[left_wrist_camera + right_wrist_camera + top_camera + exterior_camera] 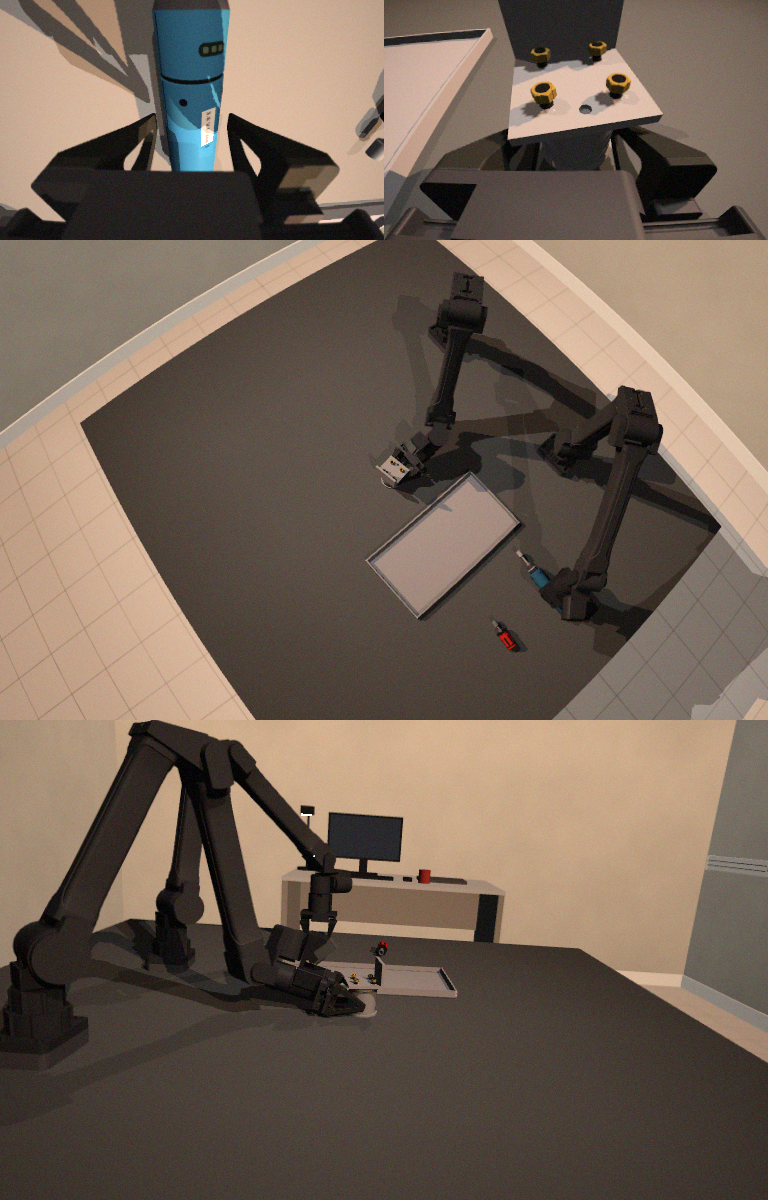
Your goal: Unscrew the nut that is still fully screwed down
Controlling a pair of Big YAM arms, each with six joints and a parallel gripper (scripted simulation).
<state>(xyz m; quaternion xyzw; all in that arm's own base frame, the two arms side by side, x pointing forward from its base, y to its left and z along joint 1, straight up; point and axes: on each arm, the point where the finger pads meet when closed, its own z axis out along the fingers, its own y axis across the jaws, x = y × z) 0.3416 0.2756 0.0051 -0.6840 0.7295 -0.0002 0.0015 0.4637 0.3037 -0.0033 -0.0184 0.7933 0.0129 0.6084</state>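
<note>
My right hand is 10 mm below the joint module. The rest, counted from my right hand: shallow grey tray 250 mm to the left, 20 mm below; then nut 50 mm above, 20 mm to the left, 20 mm ahead; then grey bracket 50 mm above.
</note>
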